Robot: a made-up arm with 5 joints. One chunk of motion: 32 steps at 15 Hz.
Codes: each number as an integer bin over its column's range. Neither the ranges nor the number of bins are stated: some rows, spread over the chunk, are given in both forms.
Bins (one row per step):
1: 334 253 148 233 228 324
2: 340 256 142 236 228 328
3: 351 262 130 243 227 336
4: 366 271 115 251 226 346
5: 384 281 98 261 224 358
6: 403 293 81 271 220 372
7: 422 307 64 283 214 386
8: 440 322 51 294 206 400
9: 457 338 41 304 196 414
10: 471 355 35 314 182 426
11: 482 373 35 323 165 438
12: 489 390 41 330 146 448
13: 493 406 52 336 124 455
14: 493 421 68 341 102 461
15: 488 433 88 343 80 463
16: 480 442 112 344 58 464
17: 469 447 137 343 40 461
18: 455 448 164 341 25 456
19: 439 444 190 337 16 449
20: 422 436 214 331 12 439
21: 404 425 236 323 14 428
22: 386 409 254 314 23 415
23: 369 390 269 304 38 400
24: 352 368 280 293 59 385
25: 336 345 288 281 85 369
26: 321 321 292 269 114 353
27: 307 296 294 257 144 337
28: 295 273 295 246 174 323
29: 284 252 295 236 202 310
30: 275 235 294 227 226 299
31: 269 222 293 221 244 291
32: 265 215 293 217 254 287
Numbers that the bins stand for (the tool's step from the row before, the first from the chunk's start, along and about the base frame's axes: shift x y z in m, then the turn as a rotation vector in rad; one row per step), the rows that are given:
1: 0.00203 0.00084 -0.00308 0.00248 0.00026 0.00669
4: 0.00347 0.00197 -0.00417 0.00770 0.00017 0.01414
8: 0.00680 0.00516 -0.00630 0.02015 -0.00073 0.03242
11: 0.00869 0.00836 -0.00684 0.02855 -0.00257 0.04529
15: 0.00896 0.01212 -0.00507 0.03434 -0.00640 0.05375
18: 0.00748 0.01305 -0.00254 0.03376 -0.00887 0.05138
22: 0.00437 0.01061 0.00045 0.02594 -0.00896 0.03750
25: 0.00212 0.00660 0.00158 0.01639 -0.00617 0.02193
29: -0.00022 0.00078 0.00181 0.00335 -0.00091 0.00195
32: -0.00107 -0.00154 0.00175 -0.00215 0.00143 -0.00584
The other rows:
2: 0.00230 0.00103 -0.00328 0.00335 0.00026 0.00805
3: 0.00280 0.00141 -0.00368 0.00538 0.00022 0.01075
5: 0.00428 0.00260 -0.00474 0.01059 0.00008 0.01820
6: 0.00514 0.00335 -0.00531 0.01349 -0.00010 0.02294
7: 0.00599 0.00423 -0.00587 0.01696 -0.00037 0.02768
9: 0.00757 0.00617 -0.00664 0.02305 -0.00118 0.03716
10: 0.00820 0.00723 -0.00684 0.02594 -0.00181 0.04122
12: 0.00901 0.00942 -0.00664 0.03058 -0.00343 0.04867
13: 0.00919 0.01042 -0.00627 0.03232 -0.00442 0.05104
14: 0.00919 0.01136 -0.00574 0.03376 -0.00541 0.05307
16: 0.00860 0.01268 -0.00427 0.03463 -0.00739 0.05409
17: 0.00811 0.01299 -0.00344 0.03434 -0.00820 0.05307
19: 0.00676 0.01280 -0.00168 0.03260 -0.00928 0.04901
20: 0.00599 0.01230 -0.00088 0.03087 -0.00946 0.04562
21: 0.00518 0.01161 -0.00015 0.02855 -0.00937 0.04190
23: 0.00361 0.00942 0.00095 0.02305 -0.00829 0.03242
24: 0.00284 0.00805 0.00132 0.01986 -0.00734 0.02734
26: 0.00145 0.00510 0.00171 0.01291 -0.00487 0.01651
27: 0.00082 0.00354 0.00178 0.00943 -0.00352 0.01109
28: 0.00028 0.00210 0.00181 0.00625 -0.00217 0.00635
30: -0.00062 -0.00028 0.00178 0.00075 0.00017 -0.00177
31: -0.00089 -0.00110 0.00175 -0.00099 0.00098 -0.00448

